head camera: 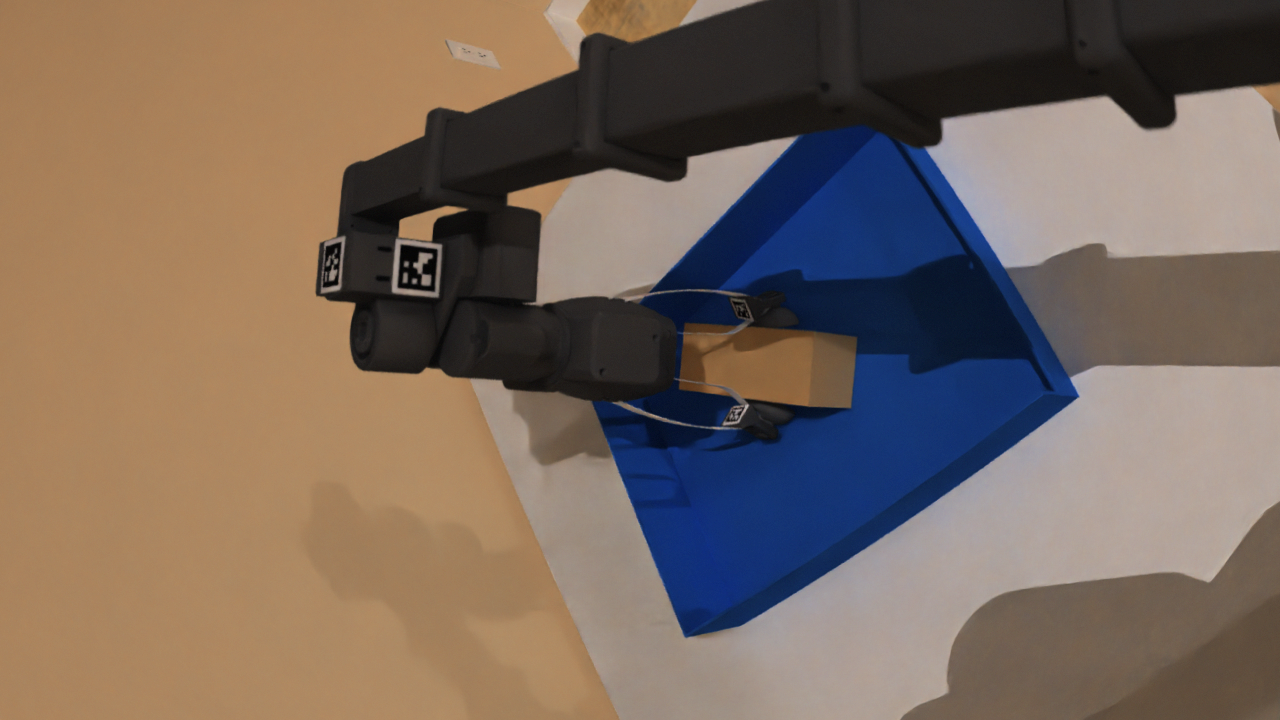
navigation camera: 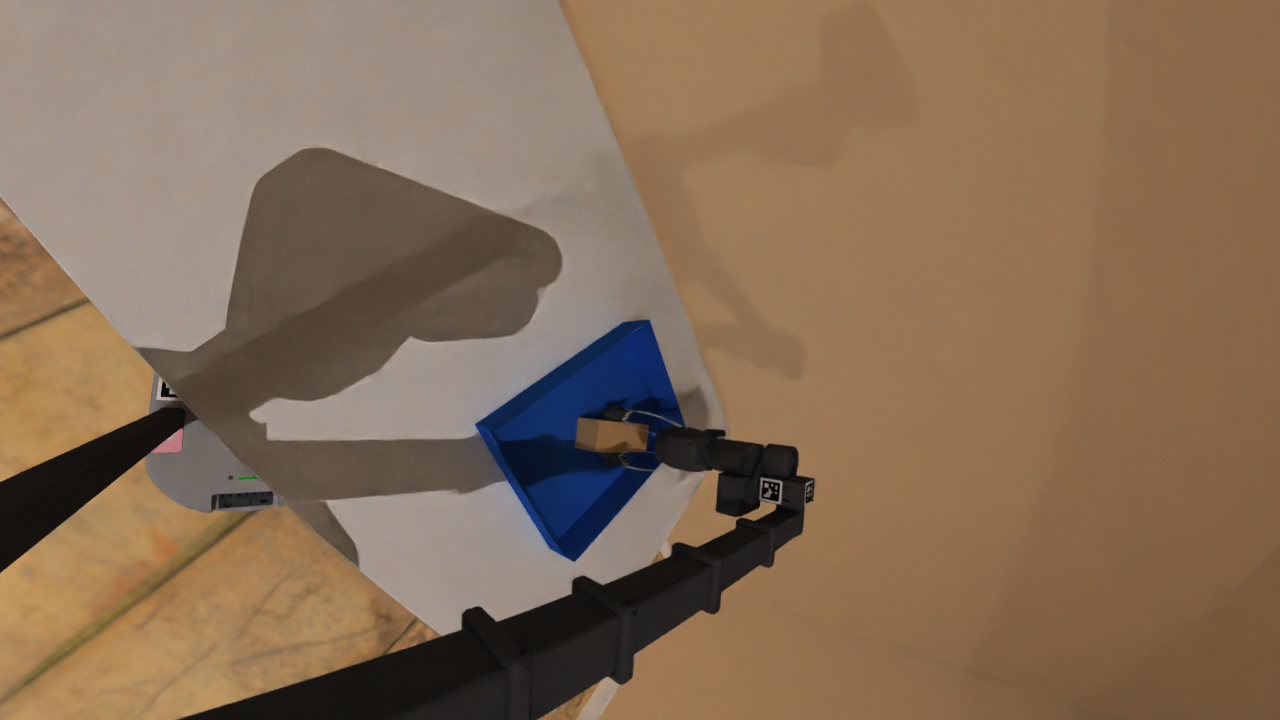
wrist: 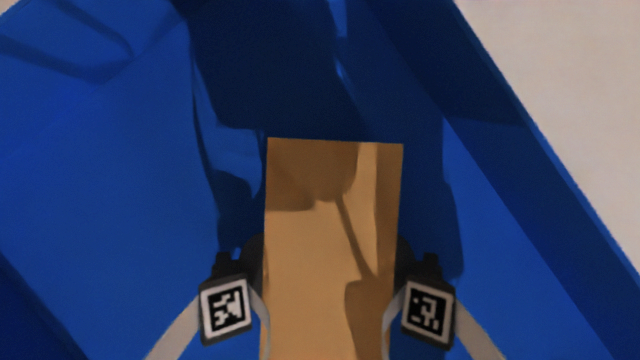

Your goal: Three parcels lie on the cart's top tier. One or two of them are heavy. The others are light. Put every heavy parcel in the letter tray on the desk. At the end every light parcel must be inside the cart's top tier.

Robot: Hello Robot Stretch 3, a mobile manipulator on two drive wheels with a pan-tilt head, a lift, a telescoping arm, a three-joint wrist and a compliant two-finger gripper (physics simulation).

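Places are measured from the robot's base along level axes (x left, y up, z ahead), in centimetres.
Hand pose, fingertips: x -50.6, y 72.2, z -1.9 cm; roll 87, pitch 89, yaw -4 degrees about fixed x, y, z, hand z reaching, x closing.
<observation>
Each offset is from my fingertips to the top centre of the thing. Level surfaces: height alone.
My gripper (head camera: 780,365) (navigation camera: 615,436) (wrist: 325,258) is shut on a brown box-shaped parcel {dx +0.1, dy +5.3, dz -0.1 cm} (head camera: 832,371) (navigation camera: 595,434) (wrist: 320,230), with one finger against each long side. The parcel is level and low between the walls of the blue letter tray {dx +3.4, dy +6.3, dz +1.0 cm} (head camera: 895,506) (navigation camera: 563,374) (wrist: 510,160), near the wall-side corner. Whether its underside touches the tray floor is hidden. The tray stands on the pale desk {dy -0.3 cm} (head camera: 1118,474) (navigation camera: 537,107) (wrist: 575,75). The cart and the other two parcels do not show in these views.
The telescoping arm (head camera: 733,98) (navigation camera: 554,640) reaches over the desk's end to the wrist. A tan wall (head camera: 179,429) (navigation camera: 939,402) stands close beyond the desk edge. Part of the robot's base (navigation camera: 192,465) shows beside the desk, on the stone-patterned floor {dy -72.2 cm} (navigation camera: 80,537).
</observation>
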